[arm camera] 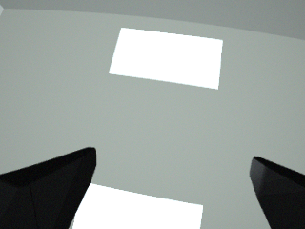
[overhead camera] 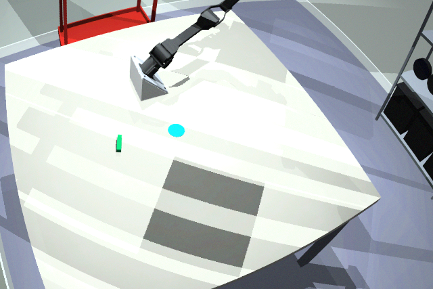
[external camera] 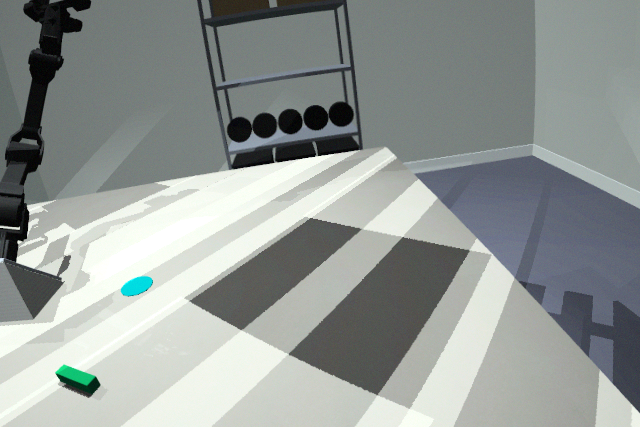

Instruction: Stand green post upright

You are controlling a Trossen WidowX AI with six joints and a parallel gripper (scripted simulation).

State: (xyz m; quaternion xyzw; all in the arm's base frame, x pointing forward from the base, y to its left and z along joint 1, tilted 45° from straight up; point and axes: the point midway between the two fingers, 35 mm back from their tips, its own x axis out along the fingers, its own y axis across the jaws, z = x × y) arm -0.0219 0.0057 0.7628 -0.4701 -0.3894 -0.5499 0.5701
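Now: gripper tip 26 cm short of the green post, 74 cm to the left of it and 65 cm above it. Also, from my gripper tip: cyan circle 27 cm ahead, 52 cm to the right, 65 cm below.
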